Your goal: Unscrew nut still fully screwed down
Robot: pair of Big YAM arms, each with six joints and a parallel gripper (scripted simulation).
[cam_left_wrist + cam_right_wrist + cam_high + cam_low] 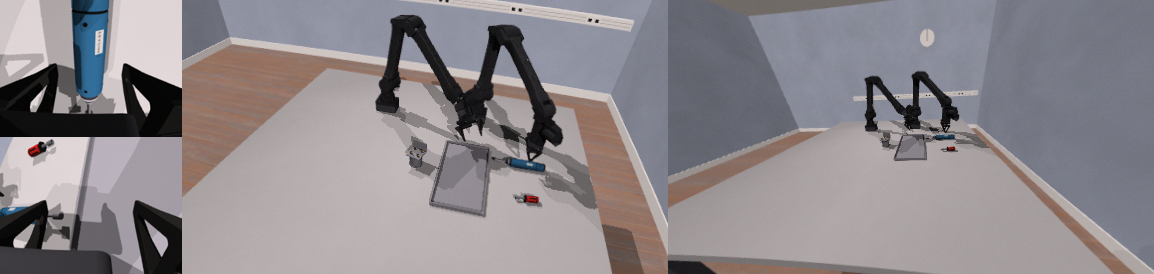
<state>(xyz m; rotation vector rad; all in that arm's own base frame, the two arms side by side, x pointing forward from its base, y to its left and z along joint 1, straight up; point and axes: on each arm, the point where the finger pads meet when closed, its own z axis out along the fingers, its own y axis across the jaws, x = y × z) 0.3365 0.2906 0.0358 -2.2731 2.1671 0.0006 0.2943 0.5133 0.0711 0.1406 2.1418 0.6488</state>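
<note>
My right gripper is now 270 mm to the left of the nut, 110 mm short of it and 40 mm above it. From my right hand the other things lie so: flat grey tray: 140 mm ahead, 110 mm below, 30 mm to the right; then grey bracket: 250 mm to the right, 100 mm ahead, 40 mm below; then grey tip: 140 mm to the left, 90 mm below, 30 mm ahead.
</note>
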